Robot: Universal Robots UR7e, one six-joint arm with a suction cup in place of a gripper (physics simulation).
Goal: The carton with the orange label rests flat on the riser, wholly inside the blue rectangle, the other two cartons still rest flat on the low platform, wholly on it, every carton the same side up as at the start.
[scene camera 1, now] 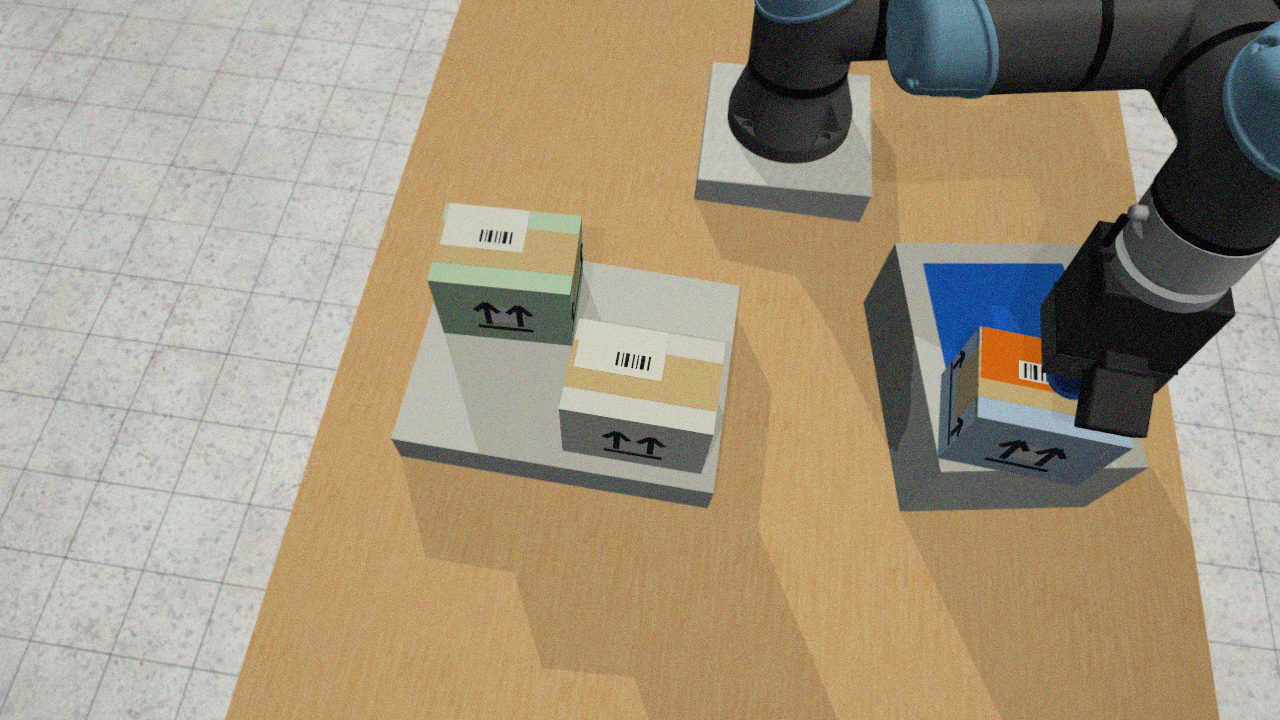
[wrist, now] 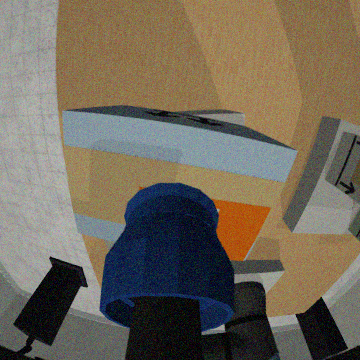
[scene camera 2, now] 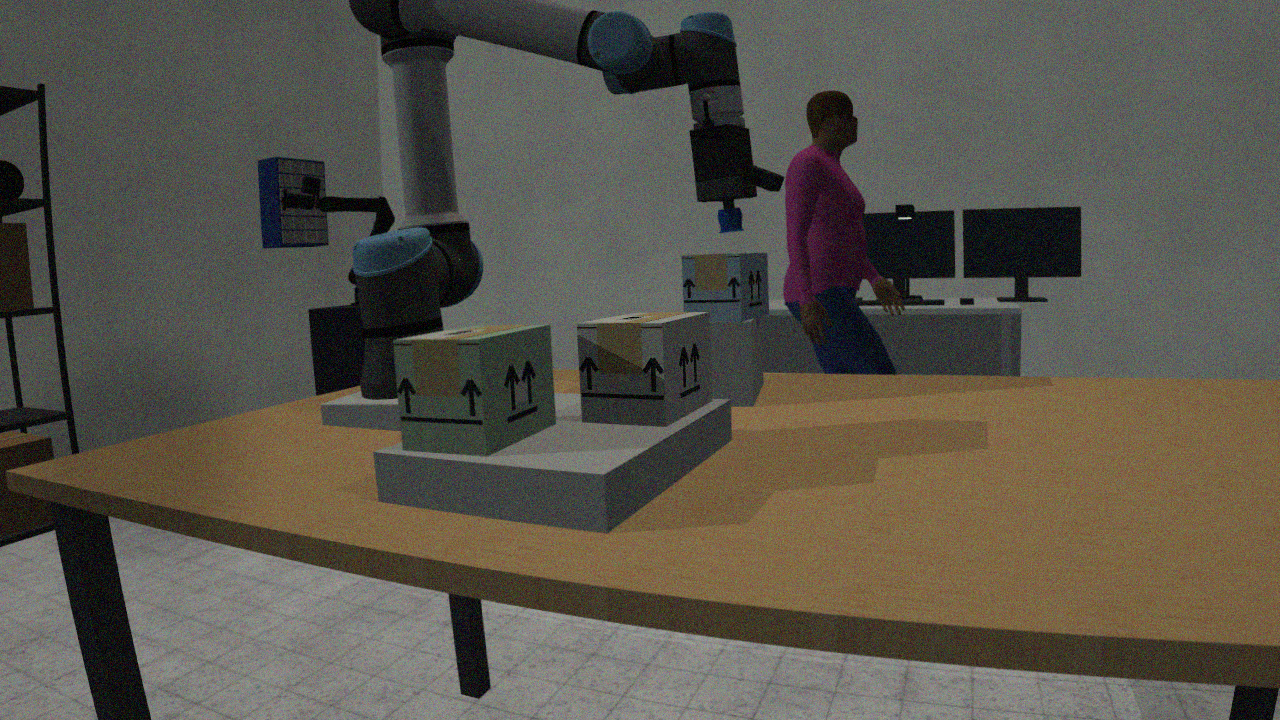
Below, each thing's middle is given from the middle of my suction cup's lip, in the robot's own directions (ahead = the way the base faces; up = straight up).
My suction cup is now 90 mm above the light blue carton (scene camera 1: 997, 410) and 10 mm past it. Round my suction cup: white carton (scene camera 1: 630, 394) 340 mm to the right, 160 mm below, 30 mm ahead; low platform (scene camera 1: 492, 404) 420 mm to the right, 230 mm below, 20 mm behind; riser (scene camera 1: 928, 300) 200 mm below, 100 mm behind, 10 mm to the left.
